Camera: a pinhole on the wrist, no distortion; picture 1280 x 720 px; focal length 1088.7 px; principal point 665.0 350.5 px. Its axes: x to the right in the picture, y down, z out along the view. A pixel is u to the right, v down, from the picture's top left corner.
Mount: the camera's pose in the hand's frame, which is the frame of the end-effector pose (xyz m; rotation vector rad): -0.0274 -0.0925 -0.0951 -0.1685 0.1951 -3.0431
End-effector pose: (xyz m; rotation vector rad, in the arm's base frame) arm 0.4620 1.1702 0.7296 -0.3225 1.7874 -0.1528
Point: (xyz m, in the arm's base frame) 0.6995 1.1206 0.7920
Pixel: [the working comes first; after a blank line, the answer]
In the camera's frame: 0.0975 -0.0417 0.2952

1025 197
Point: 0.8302 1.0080 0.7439
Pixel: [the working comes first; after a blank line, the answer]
In the camera's frame: 0.0712 0.0555 0.4432

840 487
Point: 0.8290 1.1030 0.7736
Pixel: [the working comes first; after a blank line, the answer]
In the camera's frame: 0.1184 -0.0302 0.4250

968 273
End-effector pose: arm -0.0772 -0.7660 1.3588 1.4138 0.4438 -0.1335
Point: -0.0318 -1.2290 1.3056
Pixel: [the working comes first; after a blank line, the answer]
In the camera's frame: 0.0492 -0.0551 0.5454

763 241
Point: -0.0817 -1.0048 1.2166
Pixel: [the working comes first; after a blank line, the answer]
In the camera's frame: 0.0045 0.0401 0.3227

680 486
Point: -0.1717 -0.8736 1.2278
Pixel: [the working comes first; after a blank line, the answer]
In the camera's frame: 0.0524 0.0538 0.1712

998 693
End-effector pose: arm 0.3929 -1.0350 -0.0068 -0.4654 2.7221 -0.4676
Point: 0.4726 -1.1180 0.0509
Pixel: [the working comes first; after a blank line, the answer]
In the camera's frame: 0.0403 0.0083 0.0938

1133 447
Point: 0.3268 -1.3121 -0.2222
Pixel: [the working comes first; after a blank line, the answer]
In the camera's frame: -0.2043 0.0330 0.3642

54 449
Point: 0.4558 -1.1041 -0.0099
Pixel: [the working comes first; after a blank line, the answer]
In the camera's frame: 0.0152 -0.0342 0.1355

787 76
